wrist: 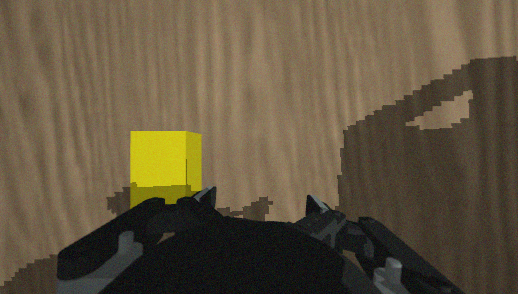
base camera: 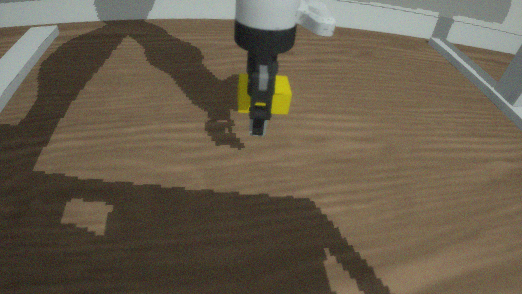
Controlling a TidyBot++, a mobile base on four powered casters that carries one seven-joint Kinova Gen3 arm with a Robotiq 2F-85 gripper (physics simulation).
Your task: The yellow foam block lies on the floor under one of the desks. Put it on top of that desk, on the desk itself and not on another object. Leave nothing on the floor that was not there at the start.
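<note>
The yellow foam block stands on the wooden floor. In the base camera view it is partly hidden behind my gripper. In the wrist view the block is left of the space between the fingertips, and the left finger covers its lower edge. My gripper is open and empty, pointing down above the floor. The block is outside the fingers. The desk top does not show in either view.
In the base camera view a pale bar runs near the floor at the left, and another pale bar with an upright is at the right. A white wall base runs along the back. Arm and robot shadows lie across the floor.
</note>
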